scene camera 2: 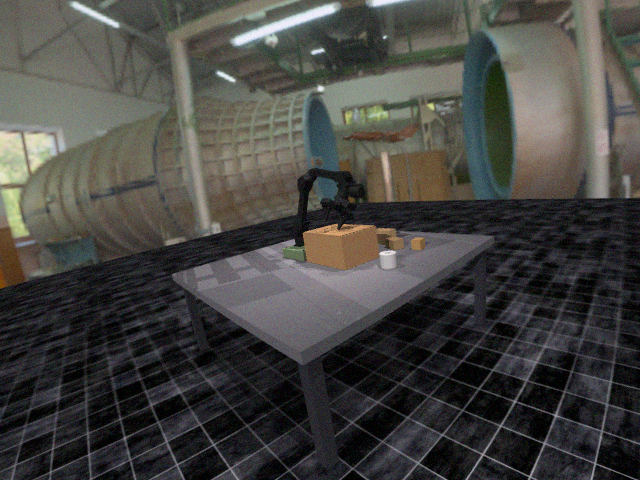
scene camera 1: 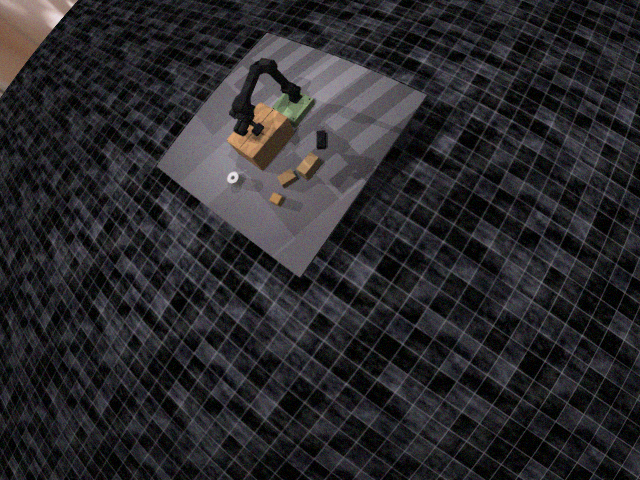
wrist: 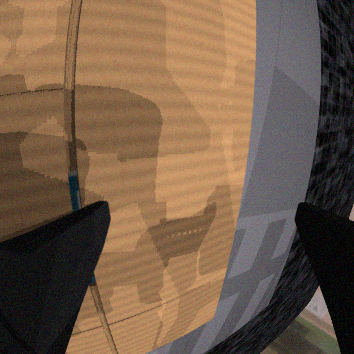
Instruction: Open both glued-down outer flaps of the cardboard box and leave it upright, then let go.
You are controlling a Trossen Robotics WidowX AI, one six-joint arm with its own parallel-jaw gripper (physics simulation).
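Places are measured from the arm's base along level axes (x back, y up, z left), in millimetres.
Pixels of known places: gripper, between the fingertips: (scene camera 2: pixel 331 225) (wrist: pixel 206 212); arm's base, origin of its link: (scene camera 2: pixel 301 244) (scene camera 1: pixel 295 98).
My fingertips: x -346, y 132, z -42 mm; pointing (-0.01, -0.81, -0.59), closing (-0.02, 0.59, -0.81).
Observation:
For each thing: its middle in the pictures, then the offset to it from my fingertips. Level surfaces: height alone.
- cardboard box, middle of its body: (wrist: pixel 62 188) (scene camera 2: pixel 340 244) (scene camera 1: pixel 261 136) dy -106, dx +18, dz +51 mm
- blue strip, middle of its body: (wrist: pixel 60 185) dy -113, dx +18, dz +51 mm
- white roll, middle of its body: (scene camera 2: pixel 388 259) (scene camera 1: pixel 235 179) dy -153, dx -274, dz +60 mm
- large tan block, middle of its body: (scene camera 1: pixel 309 166) (scene camera 2: pixel 384 236) dy -144, dx +21, dz +395 mm
- black item, middle of its body: (scene camera 1: pixel 321 139) dy -167, dx +201, dz +340 mm
- grey table, height of its surface: dy -184 mm
The cardboard box (scene camera 1: pixel 273 147) (scene camera 2: pixel 343 250) (wrist: pixel 190 175) stands upright, its outer flaps lying flat across the top. In the wrist view, the narrow seam between the flaps runs down the left part, with a blue strip (wrist: pixel 74 186) showing in it. My gripper (scene camera 1: pixel 250 132) (scene camera 2: pixel 333 223) (wrist: pixel 206 212) is open and empty, pointing down close over the box top. In the wrist view its left fingertip is by the seam, partly covering the strip, and its right fingertip is out past the box's edge. Whether a fingertip touches the cardboard I cannot tell.
The arm's green base (scene camera 1: pixel 292 109) (scene camera 2: pixel 294 252) is beside the box. A white roll (scene camera 1: pixel 232 177) (scene camera 2: pixel 387 259), a large tan block (scene camera 1: pixel 308 165), two smaller tan blocks (scene camera 1: pixel 286 178) (scene camera 1: pixel 276 198) and a black item (scene camera 1: pixel 321 139) lie on the grey table (scene camera 1: pixel 297 258) (scene camera 2: pixel 310 330).

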